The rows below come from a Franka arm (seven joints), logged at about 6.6 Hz.
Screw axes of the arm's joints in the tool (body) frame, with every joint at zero. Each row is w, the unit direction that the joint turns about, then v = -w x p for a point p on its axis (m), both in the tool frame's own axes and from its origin. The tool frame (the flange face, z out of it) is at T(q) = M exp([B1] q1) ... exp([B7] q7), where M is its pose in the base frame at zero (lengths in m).
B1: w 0 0 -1 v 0 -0.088 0
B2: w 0 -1 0 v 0.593 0 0.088
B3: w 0 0 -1 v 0 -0.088 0
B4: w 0 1 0 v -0.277 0 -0.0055
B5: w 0 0 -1 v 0 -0.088 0
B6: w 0 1 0 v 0.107 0 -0.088
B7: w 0 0 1 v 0 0 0
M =
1 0 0 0.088
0 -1 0 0
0 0 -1 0.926
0 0 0 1
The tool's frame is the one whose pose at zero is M.
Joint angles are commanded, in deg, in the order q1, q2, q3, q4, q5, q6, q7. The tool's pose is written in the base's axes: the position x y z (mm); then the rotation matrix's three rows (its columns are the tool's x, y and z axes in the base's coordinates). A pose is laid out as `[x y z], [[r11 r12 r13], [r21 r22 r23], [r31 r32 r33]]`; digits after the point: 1 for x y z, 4 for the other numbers.
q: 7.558, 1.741, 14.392, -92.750, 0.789, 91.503, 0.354
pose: [522.8 210.1 587.6], [[0.9286 0.3669 -0.0554], [0.3675 -0.9300 0.0006], [-0.0513 -0.0210 -0.9985]]
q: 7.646, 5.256, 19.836, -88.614, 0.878, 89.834, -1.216
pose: [516.6 260.8 586.7], [[0.8750 0.4776 -0.0790], [0.4799 -0.8773 0.0112], [-0.0639 -0.0477 -0.9968]]
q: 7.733, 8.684, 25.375, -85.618, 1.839, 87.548, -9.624
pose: [502.1 309.5 578.1], [[0.7295 0.6697 -0.1390], [0.6786 -0.7341 0.0249], [-0.0853 -0.1125 -0.9900]]
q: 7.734, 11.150, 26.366, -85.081, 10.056, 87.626, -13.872
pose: [499.2 332.0 562.9], [[0.6660 0.7028 -0.2499], [0.7433 -0.6535 0.1431], [-0.0627 -0.2811 -0.9576]]
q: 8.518, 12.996, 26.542, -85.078, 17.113, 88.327, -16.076
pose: [495.1 352.5 550.9], [[0.6347 0.6960 -0.3358], [0.7722 -0.5885 0.2397], [-0.0308 -0.4114 -0.9109]]
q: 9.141, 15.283, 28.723, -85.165, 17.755, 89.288, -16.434
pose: [487.4 377.0 532.7], [[0.5979 0.7070 -0.3777], [0.8008 -0.5473 0.2431], [-0.0349 -0.4479 -0.8934]]
